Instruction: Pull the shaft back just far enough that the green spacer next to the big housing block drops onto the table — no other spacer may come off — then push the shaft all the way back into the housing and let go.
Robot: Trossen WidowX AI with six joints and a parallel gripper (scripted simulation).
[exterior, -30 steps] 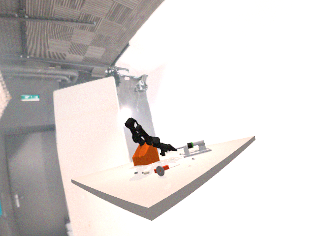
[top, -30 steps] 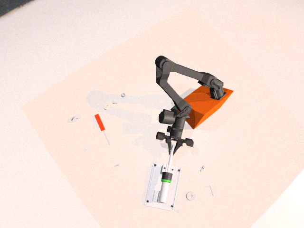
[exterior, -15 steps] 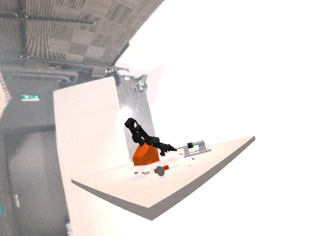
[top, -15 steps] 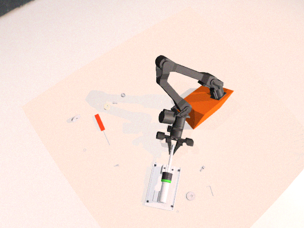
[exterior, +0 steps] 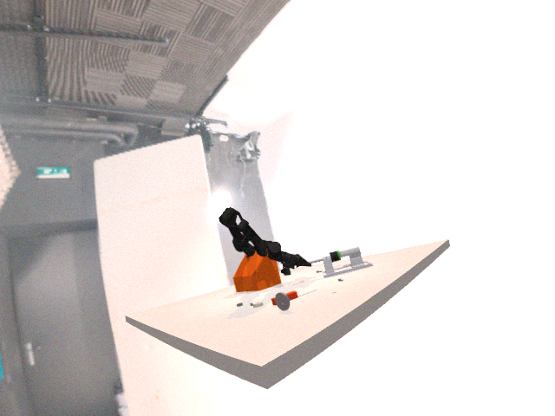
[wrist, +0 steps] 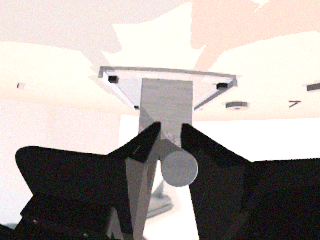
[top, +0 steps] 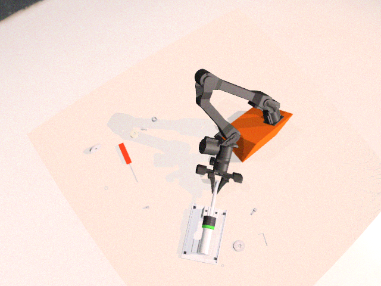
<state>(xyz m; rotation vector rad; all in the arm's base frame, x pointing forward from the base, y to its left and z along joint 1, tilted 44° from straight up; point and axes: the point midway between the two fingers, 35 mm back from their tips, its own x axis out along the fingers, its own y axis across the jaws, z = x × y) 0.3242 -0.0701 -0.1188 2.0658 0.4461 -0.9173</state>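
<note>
My gripper tip is now 4 cm short of the shaft, 3 cm to the right of it and 2 cm below it. From my gripper tip the other things lie so: bolt (17 cm to the left, 9 cm behind, 6 cm below); then green spacer (11 cm ahead, 8 cm to the left, 2 cm above).
</note>
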